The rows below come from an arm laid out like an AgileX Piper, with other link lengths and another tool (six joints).
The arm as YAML. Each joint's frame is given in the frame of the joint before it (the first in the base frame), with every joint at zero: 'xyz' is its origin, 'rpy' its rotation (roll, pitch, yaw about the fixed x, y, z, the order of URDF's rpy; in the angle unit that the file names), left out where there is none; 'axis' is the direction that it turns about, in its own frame. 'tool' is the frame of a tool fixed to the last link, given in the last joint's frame.
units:
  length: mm
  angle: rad
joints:
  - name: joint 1
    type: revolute
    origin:
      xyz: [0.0, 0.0, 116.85]
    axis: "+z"
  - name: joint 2
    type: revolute
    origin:
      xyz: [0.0, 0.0, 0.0]
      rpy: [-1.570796, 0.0, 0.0]
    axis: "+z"
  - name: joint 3
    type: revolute
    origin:
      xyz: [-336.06, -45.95, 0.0]
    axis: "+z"
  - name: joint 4
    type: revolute
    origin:
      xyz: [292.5, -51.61, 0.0]
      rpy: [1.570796, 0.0, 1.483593]
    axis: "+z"
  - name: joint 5
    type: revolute
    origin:
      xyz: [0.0, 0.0, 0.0]
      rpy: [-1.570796, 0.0, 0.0]
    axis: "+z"
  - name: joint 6
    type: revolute
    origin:
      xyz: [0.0, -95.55, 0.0]
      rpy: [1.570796, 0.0, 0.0]
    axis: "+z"
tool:
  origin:
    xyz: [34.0, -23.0, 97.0]
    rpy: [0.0, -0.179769, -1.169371]
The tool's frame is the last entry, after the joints.
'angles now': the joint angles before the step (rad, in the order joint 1, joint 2, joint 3, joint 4, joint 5, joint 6). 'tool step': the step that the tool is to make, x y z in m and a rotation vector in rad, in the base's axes. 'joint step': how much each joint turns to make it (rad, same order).
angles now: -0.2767, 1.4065, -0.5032, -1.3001, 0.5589, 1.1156
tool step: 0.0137, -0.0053, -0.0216, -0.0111, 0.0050, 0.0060
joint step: 0.0000, 0.1063, -0.0016, -0.1786, -0.0134, 0.1951
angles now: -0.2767, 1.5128, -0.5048, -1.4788, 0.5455, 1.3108
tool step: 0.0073, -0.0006, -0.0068, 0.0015, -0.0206, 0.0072
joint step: -0.0001, 0.0312, 0.0001, -0.0854, -0.0125, 0.0976
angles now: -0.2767, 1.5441, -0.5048, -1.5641, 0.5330, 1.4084
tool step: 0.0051, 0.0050, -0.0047, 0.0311, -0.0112, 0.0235
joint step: -0.0001, 0.0040, 0.0001, -0.0114, -0.0406, 0.0128
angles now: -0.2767, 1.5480, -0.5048, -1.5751, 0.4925, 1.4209
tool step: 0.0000, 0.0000, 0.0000, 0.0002, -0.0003, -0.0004
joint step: -0.0001, 0.0000, -0.0001, 0.0002, 0.0000, 0.0003
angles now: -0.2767, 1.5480, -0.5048, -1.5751, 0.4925, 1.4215
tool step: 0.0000, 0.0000, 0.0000, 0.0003, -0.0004, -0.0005
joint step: -0.0001, 0.0000, -0.0001, 0.0002, -0.0001, 0.0004
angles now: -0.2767, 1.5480, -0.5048, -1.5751, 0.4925, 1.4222
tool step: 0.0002, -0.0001, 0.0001, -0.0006, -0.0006, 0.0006
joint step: -0.0001, 0.0001, -0.0001, -0.0021, -0.0001, 0.0015
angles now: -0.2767, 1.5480, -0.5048, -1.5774, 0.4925, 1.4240
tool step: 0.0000, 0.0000, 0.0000, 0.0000, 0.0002, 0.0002
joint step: 0.0000, 0.0000, 0.0000, 0.0002, -0.0001, -0.0005
